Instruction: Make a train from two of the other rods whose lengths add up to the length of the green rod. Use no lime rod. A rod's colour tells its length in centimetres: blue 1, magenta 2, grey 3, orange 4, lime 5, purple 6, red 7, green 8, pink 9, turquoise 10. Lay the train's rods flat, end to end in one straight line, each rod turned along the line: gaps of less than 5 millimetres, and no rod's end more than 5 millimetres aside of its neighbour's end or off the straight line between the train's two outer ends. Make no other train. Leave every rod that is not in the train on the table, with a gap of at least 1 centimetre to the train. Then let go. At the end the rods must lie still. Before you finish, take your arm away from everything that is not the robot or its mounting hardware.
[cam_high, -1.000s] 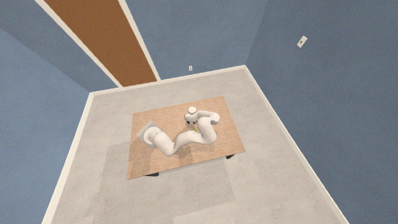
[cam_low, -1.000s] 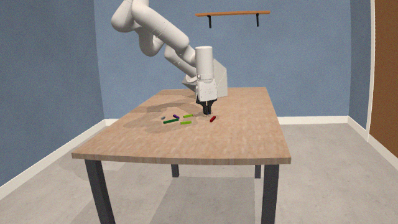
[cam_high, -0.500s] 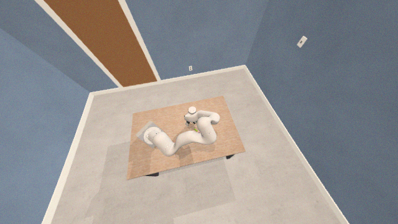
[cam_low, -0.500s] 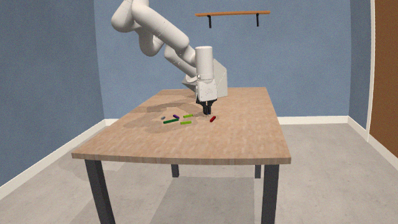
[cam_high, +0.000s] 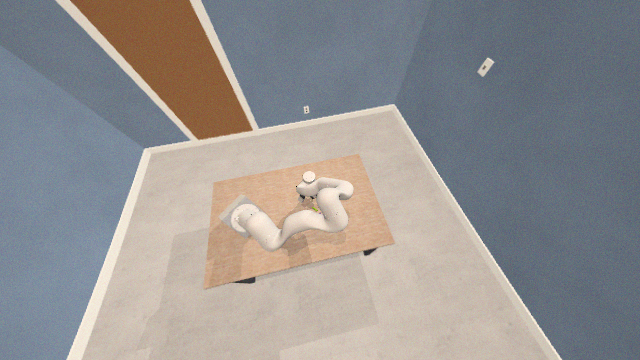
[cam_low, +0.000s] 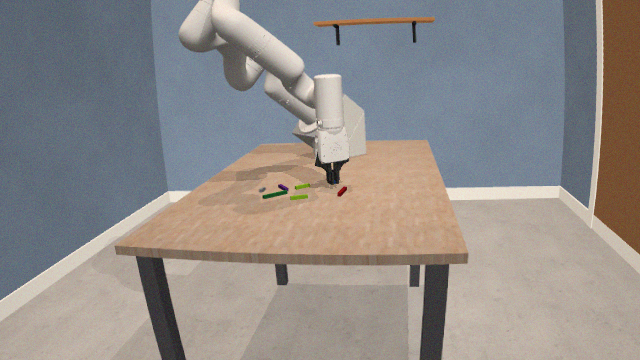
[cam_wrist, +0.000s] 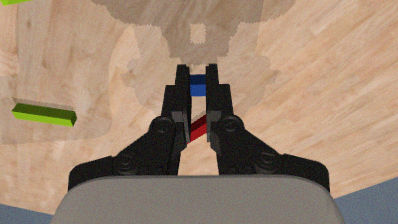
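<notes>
The blue rod is 20 mm below my hand. Also, from my hand: purple rod 10 mm behind, 160 mm to the right, 30 mm below; red rod 60 mm ahead, 30 mm to the left, 30 mm below; green rod 60 mm ahead, 170 mm to the right, 30 mm below.
</notes>
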